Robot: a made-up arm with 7 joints. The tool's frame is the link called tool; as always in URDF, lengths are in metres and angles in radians. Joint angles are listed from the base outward.
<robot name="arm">
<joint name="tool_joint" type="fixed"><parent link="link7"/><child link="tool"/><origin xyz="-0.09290 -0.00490 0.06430" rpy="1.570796 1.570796 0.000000"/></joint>
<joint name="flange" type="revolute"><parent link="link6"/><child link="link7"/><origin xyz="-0.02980 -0.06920 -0.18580" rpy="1.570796 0.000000 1.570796"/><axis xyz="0 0 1"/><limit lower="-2.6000" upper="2.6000"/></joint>
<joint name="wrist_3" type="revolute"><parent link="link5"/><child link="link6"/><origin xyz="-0.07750 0.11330 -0.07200" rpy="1.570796 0.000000 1.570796"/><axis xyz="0 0 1"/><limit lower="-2.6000" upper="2.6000"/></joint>
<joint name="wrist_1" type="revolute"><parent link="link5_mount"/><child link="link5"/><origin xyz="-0.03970 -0.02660 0.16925" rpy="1.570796 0.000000 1.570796"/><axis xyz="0 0 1"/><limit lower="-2.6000" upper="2.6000"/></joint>
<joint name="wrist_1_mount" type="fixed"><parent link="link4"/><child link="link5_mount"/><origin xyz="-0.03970 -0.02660 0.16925" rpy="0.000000 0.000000 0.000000"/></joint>
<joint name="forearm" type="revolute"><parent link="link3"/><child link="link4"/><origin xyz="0.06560 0.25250 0.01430" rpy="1.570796 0.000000 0.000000"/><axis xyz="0 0 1"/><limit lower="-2.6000" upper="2.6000"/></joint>
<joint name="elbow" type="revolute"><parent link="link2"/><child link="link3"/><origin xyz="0.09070 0.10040 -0.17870" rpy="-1.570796 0.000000 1.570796"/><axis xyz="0 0 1"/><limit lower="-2.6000" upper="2.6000"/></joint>
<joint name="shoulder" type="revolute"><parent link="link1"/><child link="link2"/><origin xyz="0.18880 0.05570 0.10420" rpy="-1.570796 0.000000 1.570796"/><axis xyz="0 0 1"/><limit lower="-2.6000" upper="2.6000"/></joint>
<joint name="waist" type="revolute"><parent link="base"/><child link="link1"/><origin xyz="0.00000 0.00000 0.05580" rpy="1.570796 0.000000 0.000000"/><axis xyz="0 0 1"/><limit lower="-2.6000" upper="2.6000"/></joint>
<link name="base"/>
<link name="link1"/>
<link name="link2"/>
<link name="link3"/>
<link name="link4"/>
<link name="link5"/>
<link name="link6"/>
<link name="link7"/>
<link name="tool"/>
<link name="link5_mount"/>
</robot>
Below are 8 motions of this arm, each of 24 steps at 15 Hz.
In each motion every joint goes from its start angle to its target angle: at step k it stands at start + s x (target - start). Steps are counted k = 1, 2, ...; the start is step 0. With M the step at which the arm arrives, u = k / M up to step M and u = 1 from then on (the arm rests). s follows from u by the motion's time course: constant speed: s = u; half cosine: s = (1 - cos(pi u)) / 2; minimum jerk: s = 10 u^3 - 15 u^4 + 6 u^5.
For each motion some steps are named. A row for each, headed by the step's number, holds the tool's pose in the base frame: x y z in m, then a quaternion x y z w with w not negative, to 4 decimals.
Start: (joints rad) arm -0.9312 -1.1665 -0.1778 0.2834 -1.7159 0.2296 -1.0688
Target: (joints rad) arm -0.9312 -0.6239 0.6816 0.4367 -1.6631 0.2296 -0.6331
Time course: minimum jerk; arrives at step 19
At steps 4, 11, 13, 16, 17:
4: 0.0277 -0.1811 -0.1122 0.5496 -0.5521 -0.2304 0.5831
11: 0.0682 -0.1581 0.0701 0.2846 -0.3764 -0.2221 0.8532
13: 0.0905 -0.1263 0.1164 0.1827 -0.3282 -0.2091 0.9029
16: 0.1126 -0.0874 0.1515 0.0839 -0.2871 -0.1946 0.9341
17: 0.1156 -0.0815 0.1556 0.0702 -0.2818 -0.1925 0.9373

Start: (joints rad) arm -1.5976 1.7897 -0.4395 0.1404 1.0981 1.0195 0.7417
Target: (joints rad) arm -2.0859 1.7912 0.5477 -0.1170 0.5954 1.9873 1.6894
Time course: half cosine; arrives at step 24
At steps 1, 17, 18, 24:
1: -0.1505 0.3873 -0.4214 0.9157 -0.0171 -0.3433 0.2081
17: -0.2262 0.3828 -0.2290 0.9546 0.1128 0.0957 0.2585
18: -0.2280 0.3796 -0.2164 0.9500 0.1043 0.1292 0.2644
24: -0.2310 0.3683 -0.1772 0.9295 0.0664 0.2275 0.2825

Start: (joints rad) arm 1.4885 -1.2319 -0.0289 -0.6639 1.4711 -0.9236 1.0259
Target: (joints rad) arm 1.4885 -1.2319 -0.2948 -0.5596 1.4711 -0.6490 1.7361
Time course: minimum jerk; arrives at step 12
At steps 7, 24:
7: 0.0291 -0.2168 0.7223 -0.2144 -0.6695 0.6882 0.1796
24: -0.0110 -0.2412 0.7345 -0.3093 -0.7346 0.5837 0.1551

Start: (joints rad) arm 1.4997 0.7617 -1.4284 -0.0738 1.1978 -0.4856 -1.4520
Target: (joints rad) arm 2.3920 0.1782 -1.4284 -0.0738 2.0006 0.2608 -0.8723
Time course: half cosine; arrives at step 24
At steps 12, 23, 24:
12: -0.3969 0.1532 0.5353 -0.0639 -0.0601 -0.2345 0.9682
23: -0.5792 0.1612 0.3204 -0.1504 -0.3311 -0.4027 0.8400
24: -0.5802 0.1613 0.3182 -0.1508 -0.3330 -0.4045 0.8383

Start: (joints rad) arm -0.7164 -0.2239 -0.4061 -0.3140 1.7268 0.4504 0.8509
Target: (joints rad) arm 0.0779 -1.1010 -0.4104 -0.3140 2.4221 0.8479 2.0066
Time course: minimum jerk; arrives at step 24
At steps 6, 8, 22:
6: 0.7100 -0.1363 -0.1960 -0.2505 0.6651 0.6293 0.3145
8: 0.7218 -0.1183 -0.1517 -0.2869 0.5965 0.6805 0.3143
22: 0.6061 0.0313 0.2769 -0.6393 -0.0543 0.7582 0.1157

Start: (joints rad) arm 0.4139 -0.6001 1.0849 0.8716 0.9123 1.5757 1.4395
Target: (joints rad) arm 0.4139 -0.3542 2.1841 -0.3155 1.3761 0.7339 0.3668
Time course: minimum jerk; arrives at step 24
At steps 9, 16, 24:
9: 0.2961 -0.3386 0.7422 -0.1775 0.9378 -0.2477 0.1665
16: -0.0506 -0.2548 0.5515 0.3934 0.7708 -0.3813 0.3251
24: -0.1194 -0.1026 0.4525 0.6102 0.5755 -0.4459 0.3124

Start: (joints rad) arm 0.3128 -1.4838 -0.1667 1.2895 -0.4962 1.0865 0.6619
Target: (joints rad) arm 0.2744 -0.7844 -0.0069 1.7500 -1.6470 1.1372 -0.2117
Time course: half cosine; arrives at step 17
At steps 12, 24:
12: -0.0777 -0.3343 0.2598 0.1392 -0.7661 -0.1396 0.6118
24: -0.0127 -0.3455 0.3057 0.1510 -0.8043 0.0621 0.5714

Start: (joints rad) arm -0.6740 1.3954 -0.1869 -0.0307 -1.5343 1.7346 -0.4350
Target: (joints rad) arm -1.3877 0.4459 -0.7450 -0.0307 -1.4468 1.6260 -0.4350
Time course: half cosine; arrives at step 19
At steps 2, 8, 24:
2: 0.0515 -0.2240 0.0338 0.2630 -0.3543 -0.1080 0.8909
8: 0.0742 -0.2345 0.0215 0.3044 -0.1579 -0.2790 0.8970
24: 0.0508 -0.2972 -0.0756 0.3468 0.1596 -0.5432 0.7478

